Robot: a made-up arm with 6 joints.
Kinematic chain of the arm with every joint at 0, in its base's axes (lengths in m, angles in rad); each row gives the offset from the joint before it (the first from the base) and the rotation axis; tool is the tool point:
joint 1: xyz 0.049 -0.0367 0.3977 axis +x
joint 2: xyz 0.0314 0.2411 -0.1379 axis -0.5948 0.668 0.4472
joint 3: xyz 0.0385 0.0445 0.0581 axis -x
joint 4: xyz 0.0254 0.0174 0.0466 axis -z
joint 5: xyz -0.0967 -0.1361 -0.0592 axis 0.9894 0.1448 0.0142
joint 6: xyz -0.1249 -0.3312 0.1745 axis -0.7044 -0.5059 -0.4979
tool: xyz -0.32 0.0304 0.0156
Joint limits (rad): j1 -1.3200..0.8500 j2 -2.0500..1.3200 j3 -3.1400..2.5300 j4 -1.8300..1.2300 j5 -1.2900..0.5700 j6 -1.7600..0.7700
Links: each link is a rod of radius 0.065 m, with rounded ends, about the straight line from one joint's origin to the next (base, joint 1, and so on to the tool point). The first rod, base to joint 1, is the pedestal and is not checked.
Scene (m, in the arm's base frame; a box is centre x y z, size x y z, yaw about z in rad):
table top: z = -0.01
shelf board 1: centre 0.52 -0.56 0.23 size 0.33 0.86 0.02 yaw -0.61
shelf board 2: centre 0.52 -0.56 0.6 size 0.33 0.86 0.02 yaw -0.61
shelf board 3: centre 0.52 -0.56 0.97 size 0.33 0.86 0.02 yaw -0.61
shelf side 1: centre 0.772 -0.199 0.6 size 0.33 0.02 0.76 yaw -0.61
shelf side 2: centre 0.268 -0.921 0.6 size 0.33 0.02 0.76 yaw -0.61
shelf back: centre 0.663 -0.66 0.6 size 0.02 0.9 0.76 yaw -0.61
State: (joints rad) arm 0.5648 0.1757 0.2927 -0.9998 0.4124 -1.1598
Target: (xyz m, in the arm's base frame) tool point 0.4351 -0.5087 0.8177
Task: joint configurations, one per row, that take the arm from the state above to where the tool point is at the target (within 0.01 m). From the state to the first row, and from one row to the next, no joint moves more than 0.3 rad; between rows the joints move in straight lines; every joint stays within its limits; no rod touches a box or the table.
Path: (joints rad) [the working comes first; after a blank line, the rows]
Joints at the target: 0.7799 0.0953 0.8093 -0.8245 0.1185 -1.1929
Straight joint move there: touches shelf board 2.

1: 0.3272 0.1958 0.0744 -0.9450 0.2648 -0.9289
2: 0.0895 0.2160 -0.1439 -0.8902 0.1172 -0.6980
3: -0.1481 0.2361 -0.3622 -0.8354 -0.0305 -0.4671
4: -0.3857 0.2562 -0.5805 -0.7806 -0.1781 -0.2363
5: -0.2194 0.2419 -0.3228 -0.7588 -0.1100 -0.3302
6: -0.0530 0.2276 -0.0650 -0.7370 -0.0420 -0.4241
7: 0.1133 0.2133 0.1927 -0.7151 0.0260 -0.5180
8: 0.2797 0.1990 0.4505 -0.6933 0.0940 -0.6119
9: 0.5298 0.1471 0.6299 -0.7589 0.1063 -0.9024
10: 0.7799 0.0953 0.8093 -0.8245 0.1185 -1.1929

